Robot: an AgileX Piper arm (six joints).
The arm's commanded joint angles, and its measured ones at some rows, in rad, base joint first. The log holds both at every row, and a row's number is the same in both.
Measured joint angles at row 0: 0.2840, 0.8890, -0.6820, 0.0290, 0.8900, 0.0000
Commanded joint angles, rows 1 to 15: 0.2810, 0.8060, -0.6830, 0.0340, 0.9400, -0.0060; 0.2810, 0.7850, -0.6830, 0.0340, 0.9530, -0.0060; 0.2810, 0.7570, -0.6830, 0.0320, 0.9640, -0.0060; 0.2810, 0.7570, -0.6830, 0.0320, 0.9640, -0.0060; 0.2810, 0.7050, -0.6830, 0.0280, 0.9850, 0.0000; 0.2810, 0.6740, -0.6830, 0.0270, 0.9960, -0.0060; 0.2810, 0.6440, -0.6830, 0.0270, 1.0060, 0.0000; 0.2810, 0.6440, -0.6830, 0.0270, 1.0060, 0.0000; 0.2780, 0.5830, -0.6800, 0.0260, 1.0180, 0.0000; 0.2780, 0.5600, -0.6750, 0.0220, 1.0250, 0.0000; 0.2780, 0.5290, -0.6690, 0.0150, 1.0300, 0.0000; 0.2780, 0.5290, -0.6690, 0.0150, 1.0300, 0.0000; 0.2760, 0.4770, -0.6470, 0.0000, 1.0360, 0.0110; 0.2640, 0.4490, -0.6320, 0.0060, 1.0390, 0.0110; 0.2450, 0.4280, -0.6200, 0.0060, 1.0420, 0.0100
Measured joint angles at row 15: 0.2760, 0.4860, -0.6500, 0.0150, 1.0250, 0.0070
